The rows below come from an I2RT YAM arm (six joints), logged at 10 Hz.
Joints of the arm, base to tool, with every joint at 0 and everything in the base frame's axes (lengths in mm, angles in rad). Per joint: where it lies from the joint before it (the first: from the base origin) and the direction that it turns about. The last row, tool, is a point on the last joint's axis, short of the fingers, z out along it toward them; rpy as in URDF.
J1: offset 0 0 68 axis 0 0 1
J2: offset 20 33.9 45.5 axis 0 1 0
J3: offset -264 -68.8 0 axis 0 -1 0
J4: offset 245 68.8 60 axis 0 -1 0
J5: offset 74 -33.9 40.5 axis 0 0 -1
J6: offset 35.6 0 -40.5 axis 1 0 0
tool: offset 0 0 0 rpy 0 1.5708 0
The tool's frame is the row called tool.
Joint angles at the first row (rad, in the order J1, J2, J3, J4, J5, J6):
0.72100 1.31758 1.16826 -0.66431 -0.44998 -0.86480
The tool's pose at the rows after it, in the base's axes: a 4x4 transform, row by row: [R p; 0 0 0 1], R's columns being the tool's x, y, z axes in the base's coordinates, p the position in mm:
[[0.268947 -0.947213 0.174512 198.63], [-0.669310 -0.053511 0.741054 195.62], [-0.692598 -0.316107 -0.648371 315.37], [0 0 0 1]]
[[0.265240 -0.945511 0.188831 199.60], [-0.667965 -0.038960 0.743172 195.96], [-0.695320 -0.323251 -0.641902 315.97], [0 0 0 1]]
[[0.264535 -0.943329 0.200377 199.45], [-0.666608 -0.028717 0.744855 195.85], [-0.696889 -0.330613 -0.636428 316.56], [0 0 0 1]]
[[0.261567 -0.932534 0.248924 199.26], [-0.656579 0.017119 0.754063 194.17], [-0.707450 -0.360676 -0.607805 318.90], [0 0 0 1]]
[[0.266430 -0.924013 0.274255 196.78], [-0.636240 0.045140 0.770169 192.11], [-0.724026 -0.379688 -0.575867 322.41], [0 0 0 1]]
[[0.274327 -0.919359 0.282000 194.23], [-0.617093 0.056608 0.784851 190.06], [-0.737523 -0.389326 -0.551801 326.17], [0 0 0 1]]
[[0.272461 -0.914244 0.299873 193.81], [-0.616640 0.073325 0.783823 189.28], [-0.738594 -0.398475 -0.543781 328.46], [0 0 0 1]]
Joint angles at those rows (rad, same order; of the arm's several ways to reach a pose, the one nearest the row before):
0.72139 1.31767 1.16813 -0.65785 -0.45693 -0.86017
0.72098 1.31657 1.16580 -0.64206 -0.44847 -0.84975
0.72193 1.31199 1.16146 -0.63003 -0.44076 -0.84273
0.72099 1.29022 1.13931 -0.57502 -0.41381 -0.81429
0.72201 1.26484 1.12034 -0.53365 -0.40797 -0.79234
0.72175 1.24508 1.11139 -0.51341 -0.41461 -0.78119
0.72232 1.23796 1.11103 -0.50474 -0.40044 -0.77260

